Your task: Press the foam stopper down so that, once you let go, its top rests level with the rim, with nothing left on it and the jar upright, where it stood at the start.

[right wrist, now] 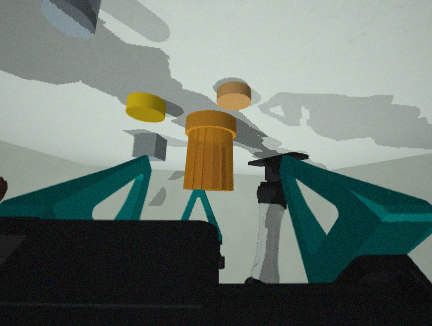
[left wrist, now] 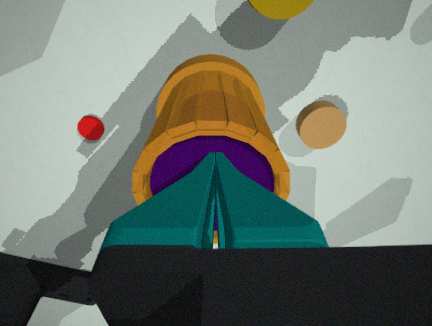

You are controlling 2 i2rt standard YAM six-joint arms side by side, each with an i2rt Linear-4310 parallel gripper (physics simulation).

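An orange jar point(left wrist: 210, 107) point(right wrist: 209, 155) stands upright with a wide base. The foam stopper's purple top point(left wrist: 210, 150) fills the jar's mouth in the left wrist view and looks about level with the rim. No side of the stopper shows above the rim in the right wrist view. My left gripper point(left wrist: 215, 163) point(right wrist: 198, 187) is shut and empty, with its fingertips on or very close to the stopper's top; they hide its near part. My right gripper point(right wrist: 215, 162) is wide open and empty, away from the jar, which shows between its fingers.
A tan disc point(left wrist: 321, 125) point(right wrist: 233, 96), a yellow disc point(left wrist: 282, 6) point(right wrist: 145, 107) and a red piece point(left wrist: 91, 128) lie around the jar. A grey block point(right wrist: 149, 145) and a blue-grey cylinder point(right wrist: 75, 17) also stand on the table. The left arm point(right wrist: 270, 235) rises behind the jar.
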